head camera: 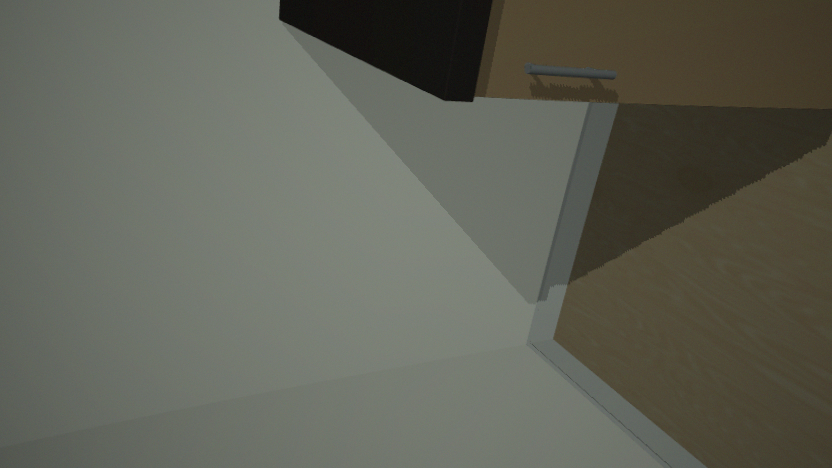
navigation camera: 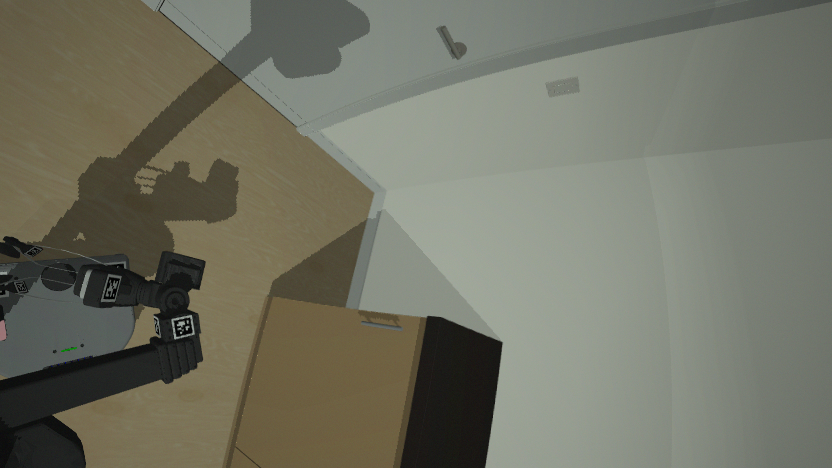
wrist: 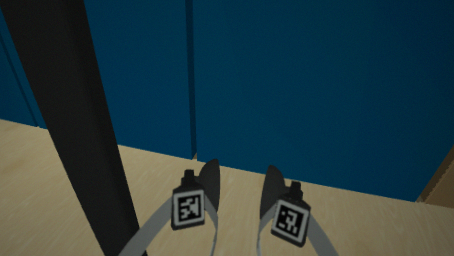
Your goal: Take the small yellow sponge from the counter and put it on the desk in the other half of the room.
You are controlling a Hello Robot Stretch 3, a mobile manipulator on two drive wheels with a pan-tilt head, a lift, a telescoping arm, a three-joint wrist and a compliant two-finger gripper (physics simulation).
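Pixels of known places: gripper, fingertip midpoint: (wrist: 241, 180); robot's base, link origin: (navigation camera: 60, 275).
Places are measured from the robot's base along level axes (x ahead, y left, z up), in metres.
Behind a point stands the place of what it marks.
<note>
The small yellow sponge does not show in these views, and no surface is plainly the desk. A wood-fronted cabinet (head camera: 686, 52) {z 0.526, x -0.226, y -0.636 m} (navigation camera: 331, 372) {z 0.572, x -0.344, y -0.577 m} with a dark top (head camera: 384, 40) {z 0.910, x -0.259, y -0.780 m} (navigation camera: 453, 384) {z 0.910, x -0.361, y -0.700 m} stands against the wall; whether it is the counter I cannot tell. No sponge shows on the visible part of that top. My gripper (wrist: 241, 180) {z 0.530, x 0.058, y 0.084 m} (navigation camera: 8, 265) is open, with floor showing between its fingertips in the wrist view. It is over my base at the left edge of the navigation view.
Blue cabinet fronts (wrist: 310, 85) {z 0.415, x 0.442, y 0.577 m} stand beyond the fingers, with a dark post (wrist: 75, 115) at the left. A door (navigation camera: 378, 52) {z 0.658, x 0.700, y -0.796 m} with a handle (navigation camera: 449, 43) {z 0.922, x 0.636, y -0.810 m} is at the top of the navigation view. The wood floor (head camera: 727, 302) {z 0.000, x 0.186, y -0.983 m} (navigation camera: 232, 244) {z 0.001, x 0.055, y -0.583 m} meets the walls at a corner beside the wood-fronted cabinet.
</note>
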